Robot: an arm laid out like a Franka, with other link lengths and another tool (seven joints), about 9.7 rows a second.
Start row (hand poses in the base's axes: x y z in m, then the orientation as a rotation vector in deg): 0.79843, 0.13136, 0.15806, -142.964, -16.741, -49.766
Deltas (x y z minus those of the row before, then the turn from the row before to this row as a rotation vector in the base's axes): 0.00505, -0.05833, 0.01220, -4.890, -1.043, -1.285; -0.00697, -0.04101, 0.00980, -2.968, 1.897, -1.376; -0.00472, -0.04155, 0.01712, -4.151, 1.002, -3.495; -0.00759, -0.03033, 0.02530, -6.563, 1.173, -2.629; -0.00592, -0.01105, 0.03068, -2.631, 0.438, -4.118; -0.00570, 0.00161, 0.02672, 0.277, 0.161, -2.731; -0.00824, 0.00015, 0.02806, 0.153, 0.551, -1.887; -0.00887, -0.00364, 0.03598, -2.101, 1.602, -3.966
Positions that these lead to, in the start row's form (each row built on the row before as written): 0.80348, 0.07303, 0.17026, -147.528, -17.997, -51.910; 0.79651, 0.03202, 0.18006, -151.459, -17.282, -50.053; 0.79179, -0.00953, 0.19718, -156.921, -14.556, -50.060; 0.78420, -0.03986, 0.22248, -164.344, -14.063, -49.726; 0.77828, -0.05091, 0.25316, -168.392, -9.424, -50.111; 0.77258, -0.04930, 0.27988, -169.083, -5.293, -50.168; 0.76434, -0.04915, 0.30794, -169.722, -2.420, -49.545; 0.75547, -0.05279, 0.34392, -173.370, 2.660, -48.067
